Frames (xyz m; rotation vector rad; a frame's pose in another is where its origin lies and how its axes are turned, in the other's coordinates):
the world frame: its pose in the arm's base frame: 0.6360 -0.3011 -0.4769 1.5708 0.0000 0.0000
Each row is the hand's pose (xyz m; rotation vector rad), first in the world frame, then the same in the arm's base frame.
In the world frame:
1: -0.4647 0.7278 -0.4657 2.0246 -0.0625 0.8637
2: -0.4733 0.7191 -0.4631 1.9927 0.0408 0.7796
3: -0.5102 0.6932 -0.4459 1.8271 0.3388 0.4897
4: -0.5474 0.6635 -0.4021 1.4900 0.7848 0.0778
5: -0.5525 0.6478 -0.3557 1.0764 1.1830 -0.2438
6: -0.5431 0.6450 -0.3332 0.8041 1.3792 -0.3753
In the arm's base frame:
1: 0.1713 0.1646 0.2509 -2.4378 0.7185 -0.6215
2: 0.1627 0.1620 0.2422 -2.5122 0.5866 -0.6514
3: 0.1258 0.1448 0.2163 -2.7530 0.1310 -0.7195
4: 0.0886 0.1010 0.1866 2.9366 0.6938 0.8465
5: 0.0835 0.0546 0.1709 2.3833 1.2980 0.8544
6: 0.0929 0.0321 0.1681 2.0257 1.5225 0.8712

